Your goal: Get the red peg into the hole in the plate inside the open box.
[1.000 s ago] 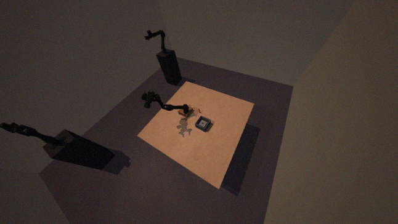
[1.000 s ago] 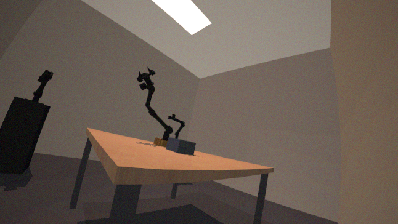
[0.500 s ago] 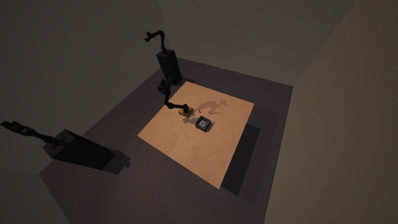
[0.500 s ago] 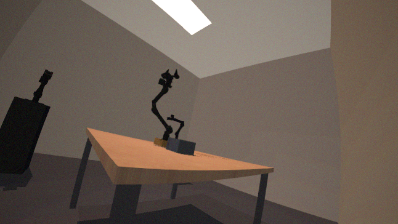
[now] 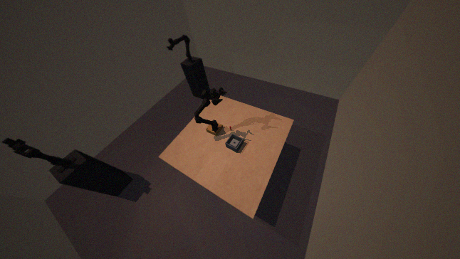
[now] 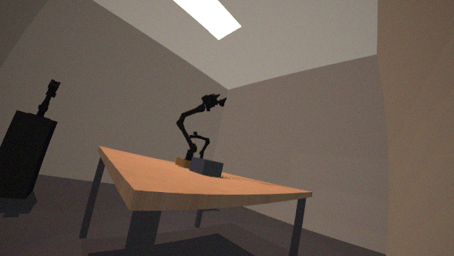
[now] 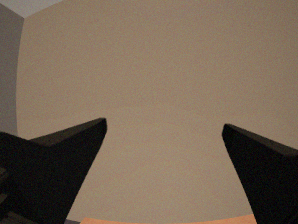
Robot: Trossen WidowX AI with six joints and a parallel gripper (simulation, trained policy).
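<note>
My gripper tip is 4 cm past the red peg, 7 cm to the right of it and 63 cm above it. From my gripper tip the other things lie so: dark box: 11 cm ahead, 11 cm to the right, 64 cm below; then grey plate: 11 cm ahead, 11 cm to the right, 62 cm below.
</note>
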